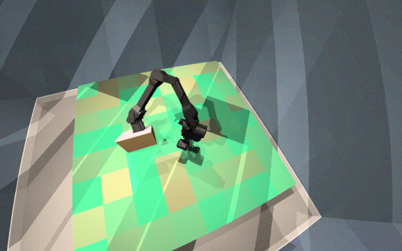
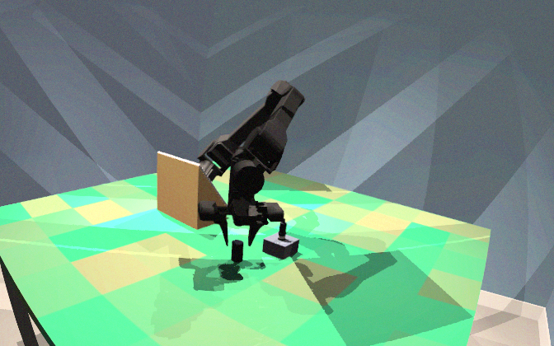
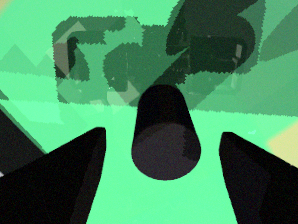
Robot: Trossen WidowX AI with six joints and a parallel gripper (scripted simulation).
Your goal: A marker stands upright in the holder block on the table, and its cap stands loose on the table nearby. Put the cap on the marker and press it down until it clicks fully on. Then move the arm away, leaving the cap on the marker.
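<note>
Now: the dark cap 2 cm below my gripper tip. From my gripper tip the other things lie so: grey holder block (4 cm ahead, 12 cm to the left, 2 cm below).
</note>
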